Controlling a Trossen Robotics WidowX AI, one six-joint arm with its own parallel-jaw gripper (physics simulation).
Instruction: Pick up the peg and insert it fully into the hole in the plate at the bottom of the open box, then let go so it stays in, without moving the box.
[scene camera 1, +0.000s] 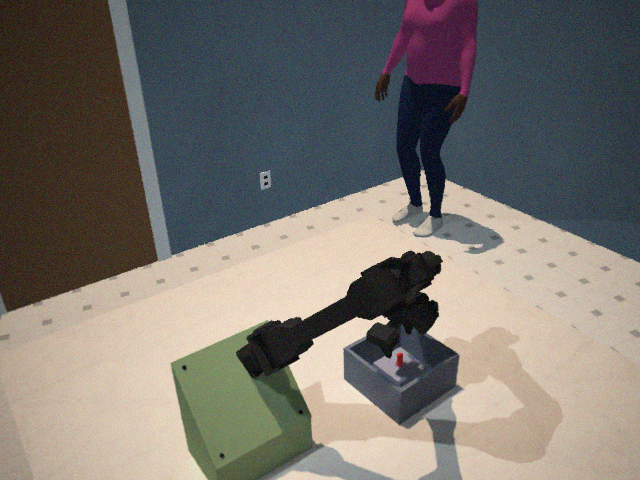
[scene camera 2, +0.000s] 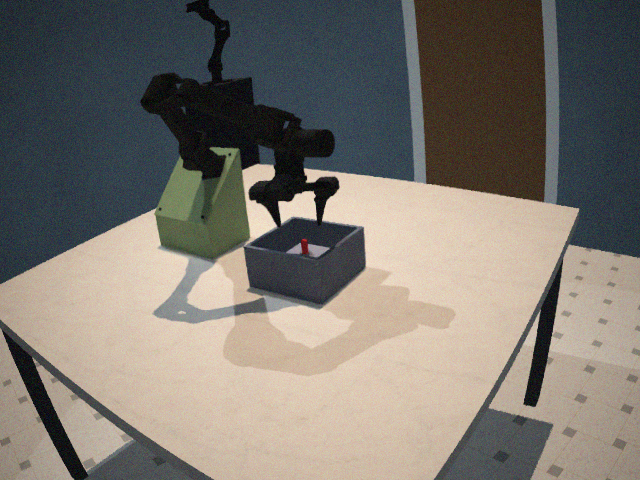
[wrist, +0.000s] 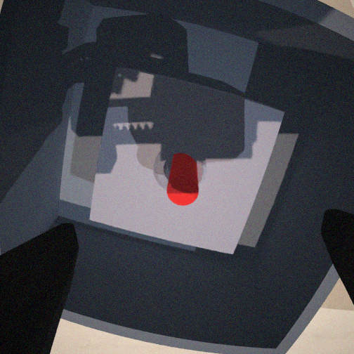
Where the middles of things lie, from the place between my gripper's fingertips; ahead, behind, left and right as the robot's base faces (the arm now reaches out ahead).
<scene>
I see the red peg (wrist: 182, 188) 1 cm ahead of my hand and 7 cm below it. From my hand the other things lie so: pale plate (scene camera 1: 412, 368): 1 cm ahead, 9 cm below.
</scene>
